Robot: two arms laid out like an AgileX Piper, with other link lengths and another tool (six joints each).
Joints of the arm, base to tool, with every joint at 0 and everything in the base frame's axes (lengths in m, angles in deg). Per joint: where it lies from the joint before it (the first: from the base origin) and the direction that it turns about. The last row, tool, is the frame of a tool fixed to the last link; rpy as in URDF.
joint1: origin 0 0 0.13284 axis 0 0 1
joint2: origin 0 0 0 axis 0 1 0
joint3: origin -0.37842 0 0.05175 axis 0 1 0
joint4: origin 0.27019 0 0.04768 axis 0.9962 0 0.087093
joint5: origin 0 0 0 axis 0 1 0
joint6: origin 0.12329 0 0.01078 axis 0.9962 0 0.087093
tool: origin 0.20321 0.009 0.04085 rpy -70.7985 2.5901 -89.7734
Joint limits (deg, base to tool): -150..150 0..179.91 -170..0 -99.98..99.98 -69.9..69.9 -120..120
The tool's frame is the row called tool.
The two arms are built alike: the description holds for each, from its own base.
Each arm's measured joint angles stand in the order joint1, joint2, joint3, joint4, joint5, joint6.
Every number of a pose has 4 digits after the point.
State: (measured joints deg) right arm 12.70 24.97 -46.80 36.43 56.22 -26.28; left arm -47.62 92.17 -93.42 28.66 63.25 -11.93
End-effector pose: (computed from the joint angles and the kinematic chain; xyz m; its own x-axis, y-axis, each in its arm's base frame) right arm 0.1369 0.2071 0.3927 0.6421 -0.7466 -0.1743 -0.1970 0.0591 -0.9786; left arm 0.4654 -0.2895 0.3385 -0.5384 -0.7464 -0.3911 -0.3228 0.6114 -0.7225
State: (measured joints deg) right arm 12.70 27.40 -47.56 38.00 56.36 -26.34; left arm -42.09 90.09 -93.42 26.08 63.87 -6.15
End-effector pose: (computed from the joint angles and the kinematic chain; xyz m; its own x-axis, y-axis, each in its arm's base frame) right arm 0.1434 0.2145 0.3953 0.6455 -0.7347 -0.2086 -0.2319 0.0716 -0.9701; left arm 0.4764 -0.2468 0.3488 -0.5236 -0.7512 -0.4019 -0.3390 0.6164 -0.7107
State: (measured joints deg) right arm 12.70 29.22 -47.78 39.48 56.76 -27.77; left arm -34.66 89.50 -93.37 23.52 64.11 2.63
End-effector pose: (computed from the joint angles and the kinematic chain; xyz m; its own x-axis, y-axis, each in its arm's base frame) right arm 0.1465 0.2218 0.3936 0.6585 -0.7196 -0.2204 -0.2533 0.0639 -0.9653; left arm 0.4951 -0.1945 0.3466 -0.5219 -0.7300 -0.4414 -0.3568 0.6568 -0.6643
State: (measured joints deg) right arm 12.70 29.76 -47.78 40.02 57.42 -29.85; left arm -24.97 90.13 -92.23 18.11 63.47 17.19
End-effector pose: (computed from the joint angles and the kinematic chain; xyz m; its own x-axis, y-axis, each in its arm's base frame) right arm 0.1446 0.2254 0.3905 0.6770 -0.7079 -0.2015 -0.2487 0.0377 -0.9678; left arm 0.5114 -0.1388 0.3223 -0.5813 -0.6640 -0.4703 -0.3664 0.7297 -0.5773
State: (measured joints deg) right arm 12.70 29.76 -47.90 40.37 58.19 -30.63; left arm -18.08 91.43 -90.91 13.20 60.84 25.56
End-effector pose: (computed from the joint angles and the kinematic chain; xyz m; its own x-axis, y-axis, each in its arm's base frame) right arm 0.1407 0.2277 0.3893 0.6882 -0.6988 -0.1953 -0.2483 0.0262 -0.9683; left arm 0.5270 -0.1076 0.3010 -0.6091 -0.6488 -0.4561 -0.3733 0.7419 -0.5569
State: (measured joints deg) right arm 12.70 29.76 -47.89 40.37 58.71 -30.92; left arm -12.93 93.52 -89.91 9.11 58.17 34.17
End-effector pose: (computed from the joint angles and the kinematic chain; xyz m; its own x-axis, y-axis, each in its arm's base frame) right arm 0.1387 0.2284 0.3870 0.6928 -0.6950 -0.1925 -0.2512 0.0177 -0.9678; left arm 0.5426 -0.0867 0.2778 -0.6510 -0.6108 -0.4507 -0.3545 0.7697 -0.5310
